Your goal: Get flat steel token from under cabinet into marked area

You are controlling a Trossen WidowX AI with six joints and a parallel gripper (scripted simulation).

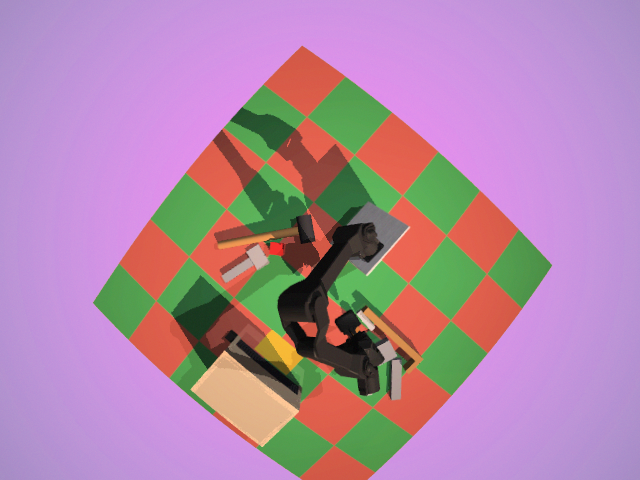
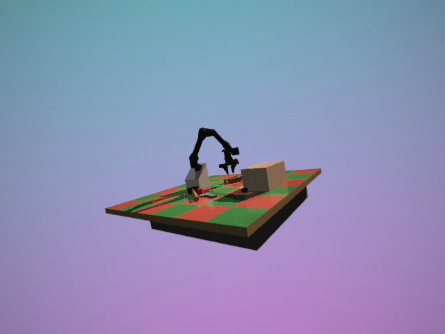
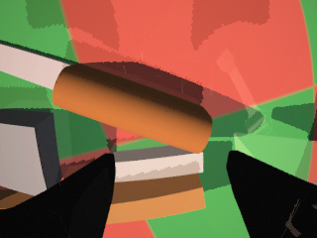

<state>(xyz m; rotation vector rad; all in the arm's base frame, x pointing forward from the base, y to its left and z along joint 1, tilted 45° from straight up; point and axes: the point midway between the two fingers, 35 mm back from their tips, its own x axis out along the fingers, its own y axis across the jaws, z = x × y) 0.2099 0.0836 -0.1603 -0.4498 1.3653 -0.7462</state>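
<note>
Now: the pale bar 70 mm below my gripper tip, 40 mm behind it and 20 mm to the left of it. Also, from my gripper tip: grey block: 140 mm to the left, 60 mm below; then grey bar: 260 mm to the left, 70 mm below, 40 mm ahead; then red cube: 370 mm to the right, 60 mm below, 10 mm behind.
</note>
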